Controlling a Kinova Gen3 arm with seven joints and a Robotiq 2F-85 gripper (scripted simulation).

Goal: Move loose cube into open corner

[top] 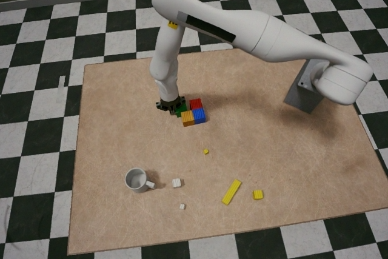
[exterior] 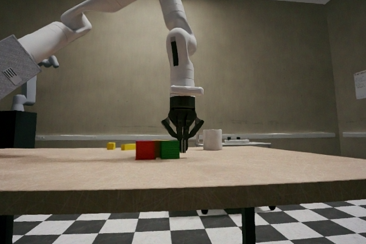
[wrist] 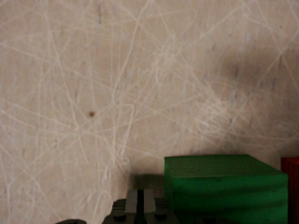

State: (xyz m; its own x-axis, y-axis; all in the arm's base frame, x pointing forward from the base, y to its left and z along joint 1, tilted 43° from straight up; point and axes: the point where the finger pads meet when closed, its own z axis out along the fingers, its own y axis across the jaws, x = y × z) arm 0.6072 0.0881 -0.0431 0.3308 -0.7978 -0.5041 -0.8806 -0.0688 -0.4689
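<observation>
Now: hand 7 cm past the orange cube, 3 cm to the right of it and 1 cm above it. From my hand the other things lie so: red cube: 10 cm behind, 4 cm to the right, 1 cm below; then green cube: 4 cm behind, 1 cm to the right, 1 cm below; then blue cube: 12 cm behind, 1 cm to the left, 1 cm below.
</observation>
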